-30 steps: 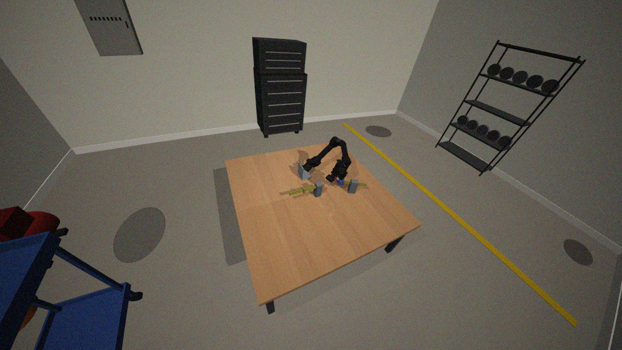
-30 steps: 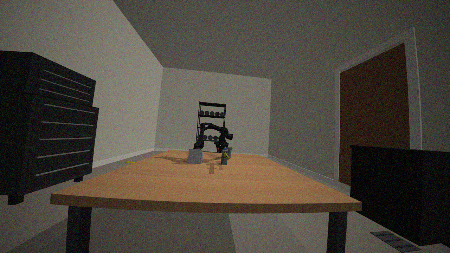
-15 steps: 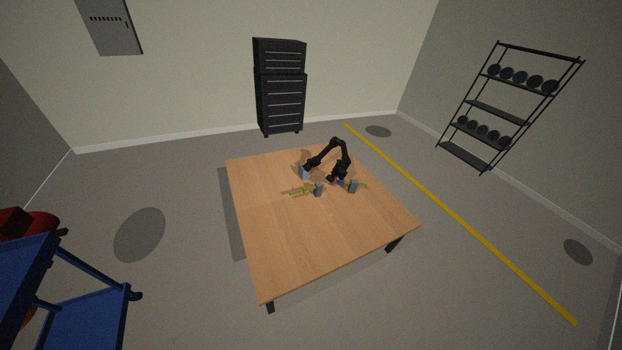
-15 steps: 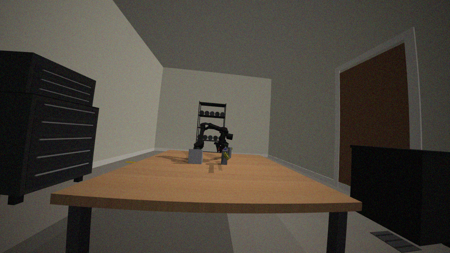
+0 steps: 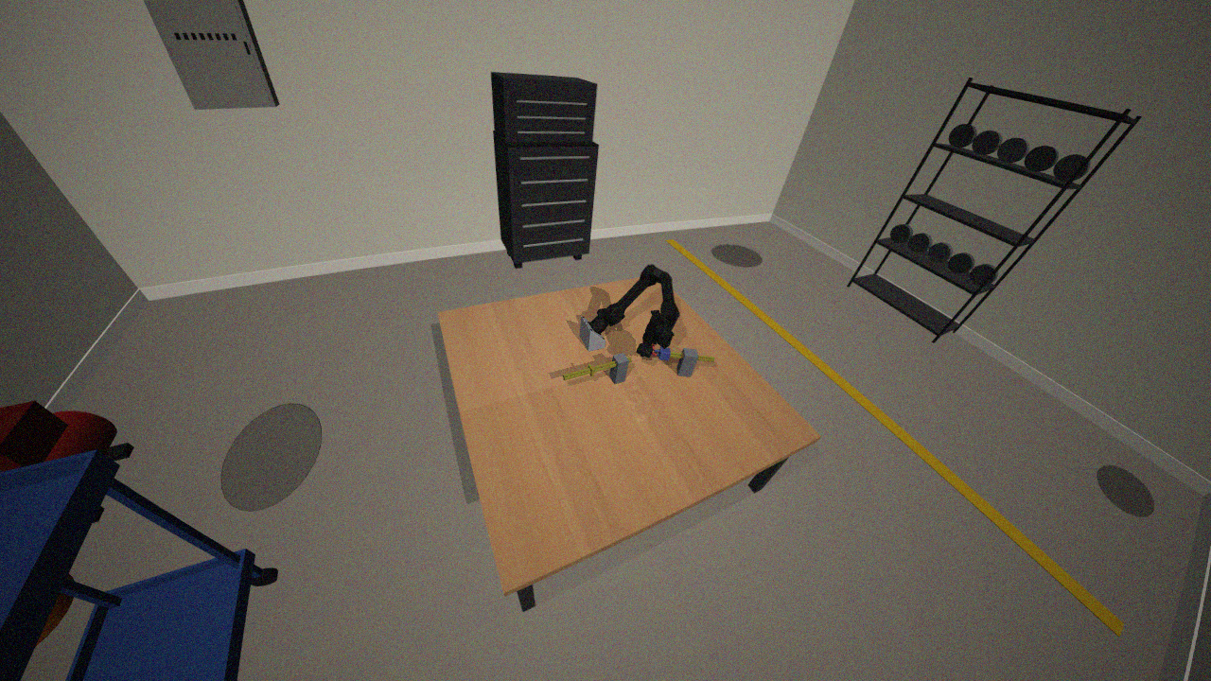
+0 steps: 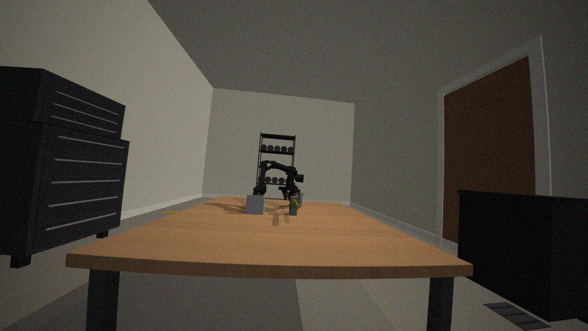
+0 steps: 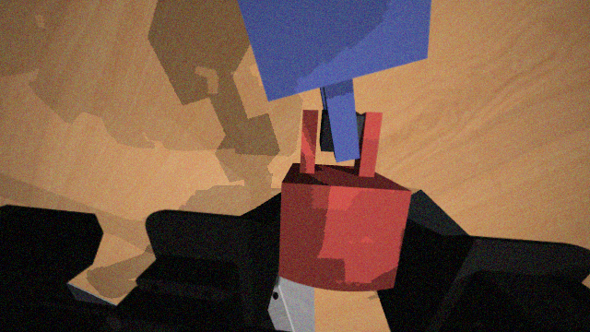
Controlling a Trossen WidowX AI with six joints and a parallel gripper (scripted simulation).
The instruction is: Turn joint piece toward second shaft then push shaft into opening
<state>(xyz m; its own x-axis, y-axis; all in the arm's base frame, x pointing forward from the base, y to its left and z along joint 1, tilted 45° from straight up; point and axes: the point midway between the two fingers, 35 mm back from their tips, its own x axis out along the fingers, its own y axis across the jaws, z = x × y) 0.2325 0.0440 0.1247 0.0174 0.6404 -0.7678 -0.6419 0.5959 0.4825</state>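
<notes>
The red square block is 2 cm ahead of my gripper tip, 1 cm to the left of it and 4 cm above it.
</notes>
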